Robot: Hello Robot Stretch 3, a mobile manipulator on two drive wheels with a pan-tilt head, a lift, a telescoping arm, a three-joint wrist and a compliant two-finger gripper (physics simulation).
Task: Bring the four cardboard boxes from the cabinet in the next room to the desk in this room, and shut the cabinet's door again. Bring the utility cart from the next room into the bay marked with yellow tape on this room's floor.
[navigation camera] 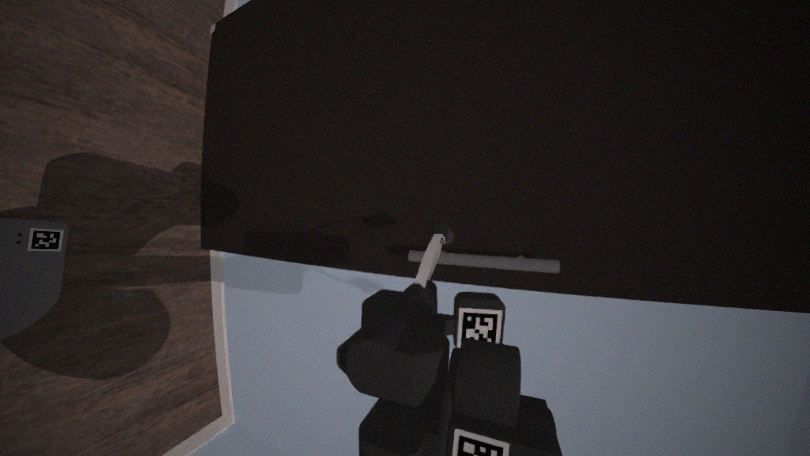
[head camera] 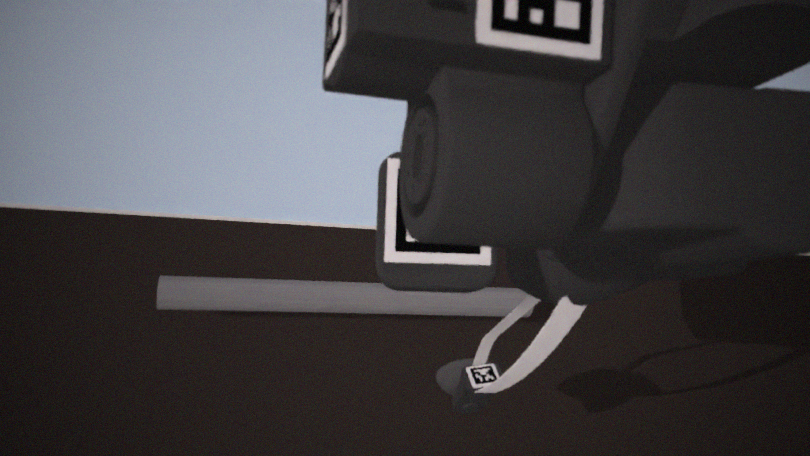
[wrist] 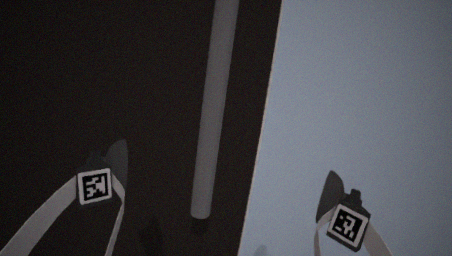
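Note:
A dark brown panel [head camera: 170, 385] [navigation camera: 510, 141] [wrist: 75, 75], which looks like the cabinet's door, carries a long grey bar handle [head camera: 283, 295] [navigation camera: 493, 261] [wrist: 215, 100] near one edge. My gripper [head camera: 465, 380] [navigation camera: 443, 236] [wrist: 224, 174] is open, with its fingers wide apart. In the wrist view the handle's end lies between the two fingers, closer to the left one, and neither finger visibly touches it. The right finger shows against the blue wall. The cardboard boxes, desk, utility cart and taped bay do not show.
A pale blue wall [head camera: 170, 113] [navigation camera: 651, 385] [wrist: 375, 100] runs beside the panel. In the navigation view, wooden floor [navigation camera: 113, 84] and a white skirting board [navigation camera: 222, 368] lie at the left, with part of my grey base [navigation camera: 28, 277]. My arm's shadow falls on the panel.

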